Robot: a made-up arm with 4 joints.
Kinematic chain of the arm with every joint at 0, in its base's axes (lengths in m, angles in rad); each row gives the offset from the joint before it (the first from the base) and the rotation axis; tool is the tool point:
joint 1: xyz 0 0 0.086 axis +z
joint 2: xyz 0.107 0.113 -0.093 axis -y
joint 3: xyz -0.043 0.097 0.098 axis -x
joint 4: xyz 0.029 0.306 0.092 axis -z
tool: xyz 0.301 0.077 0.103
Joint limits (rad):
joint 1: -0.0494..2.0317
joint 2: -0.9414..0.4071
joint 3: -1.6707..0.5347
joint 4: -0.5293..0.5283
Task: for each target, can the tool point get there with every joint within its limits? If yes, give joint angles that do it. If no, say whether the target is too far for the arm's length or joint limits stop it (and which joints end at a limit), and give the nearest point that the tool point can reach.
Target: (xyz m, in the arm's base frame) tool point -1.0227 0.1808 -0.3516
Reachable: no: too far | nearest point -0.7818 0.1382 -0.1751 | short by 0.302 m
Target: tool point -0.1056 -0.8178 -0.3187
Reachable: no: joint limits stop it (at a limit: joint 1, joint 2, joint 3, joint 4) | nearest point -0.7825 -0.1344 -0.1751 | short by 0.973 m
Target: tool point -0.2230 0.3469 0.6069
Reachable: yes | joints 1.6517 -0.0277 -1.2189 -0.3649
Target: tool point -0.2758 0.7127 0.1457
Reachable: yes | joints 1.1213 -0.5049 -0.1148 0.0335
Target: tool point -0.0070 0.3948 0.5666
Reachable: yes | joints 1.0801 0.0694 -1.1699 -0.1064
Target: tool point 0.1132 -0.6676 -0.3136
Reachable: no: joint limits stop it (at a limit: joint 1, joint 2, joint 3, joint 4) | nearest point 0.5148 -0.0315 -0.0617 | short by 0.793 m
